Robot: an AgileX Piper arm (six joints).
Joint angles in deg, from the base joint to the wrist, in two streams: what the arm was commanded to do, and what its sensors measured. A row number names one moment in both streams.
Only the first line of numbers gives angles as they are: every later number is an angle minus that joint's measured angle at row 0.
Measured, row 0:
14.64 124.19 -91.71 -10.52 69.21 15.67
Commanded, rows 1 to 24:
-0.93 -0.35 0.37 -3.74 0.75 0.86
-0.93 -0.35 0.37 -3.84 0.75 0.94
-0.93 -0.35 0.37 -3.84 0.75 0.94
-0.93 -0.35 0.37 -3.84 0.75 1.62
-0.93 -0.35 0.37 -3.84 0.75 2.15
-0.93 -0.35 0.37 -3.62 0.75 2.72
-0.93 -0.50 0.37 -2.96 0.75 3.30
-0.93 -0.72 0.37 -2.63 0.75 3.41
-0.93 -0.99 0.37 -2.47 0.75 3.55
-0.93 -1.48 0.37 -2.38 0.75 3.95
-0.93 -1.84 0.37 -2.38 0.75 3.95
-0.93 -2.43 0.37 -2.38 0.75 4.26
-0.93 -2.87 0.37 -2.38 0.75 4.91
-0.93 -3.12 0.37 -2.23 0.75 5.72
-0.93 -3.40 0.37 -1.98 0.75 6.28
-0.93 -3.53 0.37 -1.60 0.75 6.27
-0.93 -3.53 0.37 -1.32 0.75 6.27
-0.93 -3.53 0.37 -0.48 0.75 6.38
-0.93 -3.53 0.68 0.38 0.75 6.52
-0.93 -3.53 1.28 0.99 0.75 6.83
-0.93 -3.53 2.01 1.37 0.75 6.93
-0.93 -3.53 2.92 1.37 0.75 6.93
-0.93 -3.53 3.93 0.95 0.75 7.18
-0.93 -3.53 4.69 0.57 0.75 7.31
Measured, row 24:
-0.54 -2.92 1.75 0.79 0.38 6.50
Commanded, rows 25 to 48:
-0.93 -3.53 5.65 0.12 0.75 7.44
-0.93 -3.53 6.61 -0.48 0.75 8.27
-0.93 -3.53 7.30 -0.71 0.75 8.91
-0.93 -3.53 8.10 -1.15 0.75 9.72
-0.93 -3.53 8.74 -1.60 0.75 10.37
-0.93 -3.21 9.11 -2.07 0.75 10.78
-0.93 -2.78 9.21 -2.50 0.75 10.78
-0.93 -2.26 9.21 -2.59 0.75 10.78
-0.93 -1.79 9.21 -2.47 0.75 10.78
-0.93 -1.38 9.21 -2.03 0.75 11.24
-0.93 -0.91 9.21 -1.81 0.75 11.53
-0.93 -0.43 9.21 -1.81 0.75 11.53
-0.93 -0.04 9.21 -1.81 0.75 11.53
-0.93 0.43 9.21 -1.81 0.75 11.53
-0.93 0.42 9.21 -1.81 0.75 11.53
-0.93 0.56 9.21 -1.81 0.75 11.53
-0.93 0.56 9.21 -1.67 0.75 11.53
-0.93 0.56 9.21 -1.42 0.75 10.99
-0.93 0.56 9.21 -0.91 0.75 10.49
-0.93 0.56 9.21 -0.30 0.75 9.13
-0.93 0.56 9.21 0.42 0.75 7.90
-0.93 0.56 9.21 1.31 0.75 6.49
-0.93 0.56 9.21 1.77 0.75 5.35
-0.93 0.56 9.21 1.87 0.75 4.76
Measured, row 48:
-0.44 -0.73 8.76 -0.77 1.87 8.76
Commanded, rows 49 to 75:
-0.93 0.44 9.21 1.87 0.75 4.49
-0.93 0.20 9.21 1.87 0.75 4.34
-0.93 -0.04 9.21 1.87 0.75 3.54
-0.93 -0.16 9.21 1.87 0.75 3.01
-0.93 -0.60 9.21 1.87 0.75 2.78
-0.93 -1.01 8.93 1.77 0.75 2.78
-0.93 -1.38 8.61 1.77 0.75 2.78
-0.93 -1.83 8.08 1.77 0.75 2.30
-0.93 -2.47 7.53 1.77 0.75 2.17
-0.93 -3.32 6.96 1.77 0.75 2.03
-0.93 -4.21 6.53 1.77 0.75 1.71
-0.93 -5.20 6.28 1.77 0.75 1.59
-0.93 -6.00 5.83 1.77 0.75 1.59
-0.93 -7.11 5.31 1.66 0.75 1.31
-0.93 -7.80 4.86 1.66 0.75 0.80
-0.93 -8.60 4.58 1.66 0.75 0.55
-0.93 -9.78 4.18 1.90 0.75 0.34
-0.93 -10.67 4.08 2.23 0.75 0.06
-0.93 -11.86 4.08 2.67 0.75 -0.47
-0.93 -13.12 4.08 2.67 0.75 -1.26
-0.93 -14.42 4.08 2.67 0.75 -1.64
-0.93 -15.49 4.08 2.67 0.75 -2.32
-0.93 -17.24 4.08 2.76 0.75 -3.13
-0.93 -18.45 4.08 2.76 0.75 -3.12
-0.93 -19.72 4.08 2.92 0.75 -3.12
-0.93 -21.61 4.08 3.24 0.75 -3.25
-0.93 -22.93 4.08 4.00 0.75 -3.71
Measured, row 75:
-0.77 -17.09 4.40 2.64 0.47 -2.19
